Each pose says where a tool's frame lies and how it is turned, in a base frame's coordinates. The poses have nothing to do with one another.
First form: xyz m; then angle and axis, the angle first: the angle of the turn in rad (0 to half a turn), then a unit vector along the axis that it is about.
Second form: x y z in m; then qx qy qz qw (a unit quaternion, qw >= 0). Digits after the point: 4 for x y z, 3 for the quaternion.
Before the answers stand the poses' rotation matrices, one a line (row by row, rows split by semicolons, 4 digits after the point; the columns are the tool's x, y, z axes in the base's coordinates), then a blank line. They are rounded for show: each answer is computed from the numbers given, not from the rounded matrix.
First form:
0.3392 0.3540 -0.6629 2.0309 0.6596 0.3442 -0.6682
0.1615 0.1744 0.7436 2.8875 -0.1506 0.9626 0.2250
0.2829 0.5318 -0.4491 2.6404 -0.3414 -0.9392 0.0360
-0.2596 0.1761 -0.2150 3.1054 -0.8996 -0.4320 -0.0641
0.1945 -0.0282 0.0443 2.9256 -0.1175 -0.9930 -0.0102
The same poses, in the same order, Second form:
0.1842 0.9265 -0.3280; -0.2709 -0.2730 -0.9231; -0.9448 0.2589 0.2007
-0.9233 -0.3419 0.1753; -0.2287 0.8557 0.4641; -0.3087 0.3884 -0.8683
-0.6582 0.5846 -0.4743; 0.6192 0.7788 0.1006; 0.4282 -0.2275 -0.8746
0.6187 0.7793 0.0997; 0.7747 -0.6262 0.0879; 0.1309 0.0228 -0.9911
-0.9495 0.2328 -0.2105; 0.2285 0.9725 0.0452; 0.2152 -0.0052 -0.9766

0.3392 0.3540 -0.6629 0.560 0.292 -0.568 0.527
0.1615 0.1744 0.7436 -0.149 0.955 0.223 0.127
0.2829 0.5318 -0.4491 -0.331 -0.910 0.035 0.248
-0.2596 0.1761 -0.2150 -0.899 -0.432 -0.064 0.018
0.1945 -0.0282 0.0443 -0.117 -0.987 -0.010 0.108

